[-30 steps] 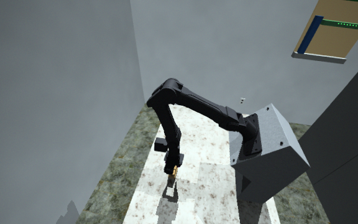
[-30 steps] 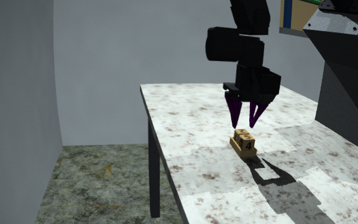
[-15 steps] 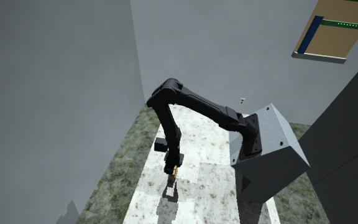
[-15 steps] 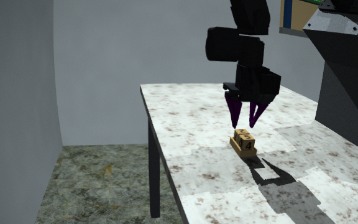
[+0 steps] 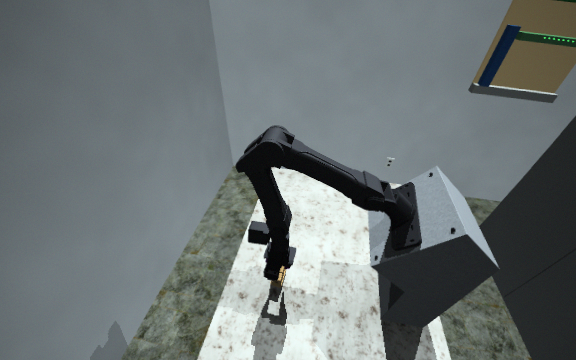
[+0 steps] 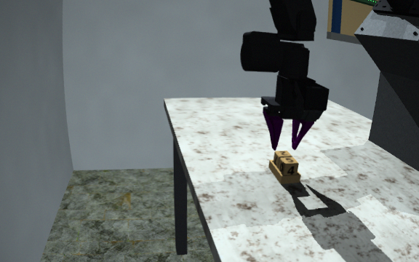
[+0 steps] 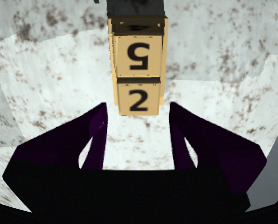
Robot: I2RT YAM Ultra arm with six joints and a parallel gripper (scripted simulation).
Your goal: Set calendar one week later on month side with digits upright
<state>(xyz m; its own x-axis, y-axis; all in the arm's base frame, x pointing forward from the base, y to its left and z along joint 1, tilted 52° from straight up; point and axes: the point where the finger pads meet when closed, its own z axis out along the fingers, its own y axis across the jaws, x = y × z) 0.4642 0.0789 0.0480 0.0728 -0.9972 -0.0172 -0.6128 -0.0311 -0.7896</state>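
The wooden digit cube is 30 mm below my hand.
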